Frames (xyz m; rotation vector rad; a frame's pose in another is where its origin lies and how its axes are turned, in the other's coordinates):
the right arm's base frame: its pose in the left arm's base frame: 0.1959 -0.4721 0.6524 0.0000 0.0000 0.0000
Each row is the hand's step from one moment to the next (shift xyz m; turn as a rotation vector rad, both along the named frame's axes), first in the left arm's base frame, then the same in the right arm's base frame.
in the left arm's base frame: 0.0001 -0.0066 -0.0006 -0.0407 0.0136 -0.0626
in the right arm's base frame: 0.0001 -0.0066 -0.0006 -0.0407 0.0136 -0.0626
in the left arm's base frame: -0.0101 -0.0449 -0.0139 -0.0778 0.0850 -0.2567
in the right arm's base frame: -0.0101 -0.0449 -0.0139 -0.0778 0.0850 -0.2567
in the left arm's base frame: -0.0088 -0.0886 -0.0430 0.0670 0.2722 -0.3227
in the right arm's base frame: -0.0088 -0.0886 -0.0430 0.0670 0.2722 -0.3227
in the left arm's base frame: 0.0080 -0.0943 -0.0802 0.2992 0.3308 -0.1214
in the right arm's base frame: 0.0080 -0.0943 -0.0802 0.2992 0.3308 -0.1214
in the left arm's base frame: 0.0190 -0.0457 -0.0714 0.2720 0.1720 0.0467
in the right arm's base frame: 0.0190 -0.0457 -0.0714 0.2720 0.1720 0.0467
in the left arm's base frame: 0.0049 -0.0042 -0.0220 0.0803 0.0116 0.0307
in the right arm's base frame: 0.0049 -0.0042 -0.0220 0.0803 0.0116 0.0307
